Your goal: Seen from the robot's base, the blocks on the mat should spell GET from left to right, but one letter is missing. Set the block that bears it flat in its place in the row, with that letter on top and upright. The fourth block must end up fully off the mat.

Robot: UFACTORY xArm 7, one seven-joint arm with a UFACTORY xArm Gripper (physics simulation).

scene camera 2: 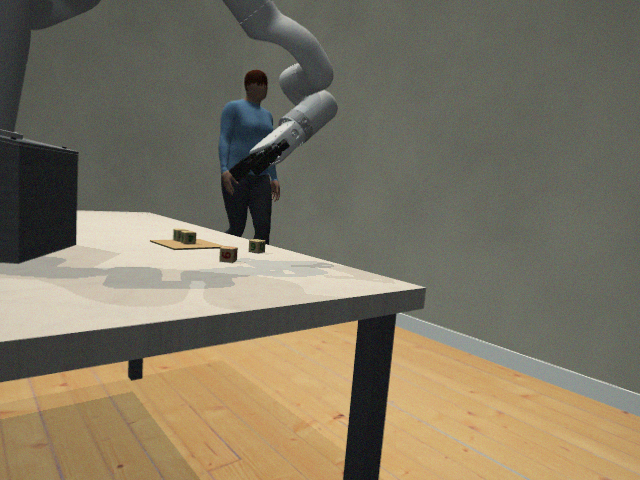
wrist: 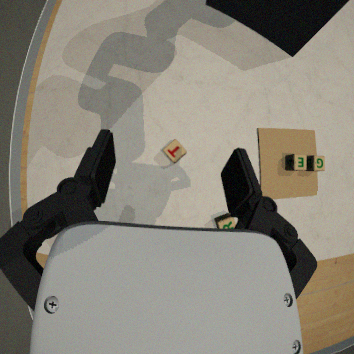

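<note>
My gripper [scene camera 2: 233, 174] [wrist: 172, 152] is open and empty, high above the table. The T block [scene camera 2: 227, 254] [wrist: 174, 151] lies off the mat, its red T on top and turned diagonally; in the wrist view it shows between the fingers, far below. The G block [scene camera 2: 177, 235] [wrist: 319, 163] and the E block [scene camera 2: 189, 237] [wrist: 299, 162] stand in a row on the tan mat [scene camera 2: 161, 241] [wrist: 287, 187], their green letters upside down in the wrist view. The R block [scene camera 2: 256, 245] [wrist: 226, 222] lies off the mat, partly hidden by my gripper in the wrist view.
The dark base box [scene camera 2: 46, 201] [wrist: 285, 22] stands on the pale table [scene camera 2: 170, 307] [wrist: 200, 90]. A person [scene camera 2: 246, 129] in a blue top stands behind the table. The arm's shadow falls across the table beside the T block.
</note>
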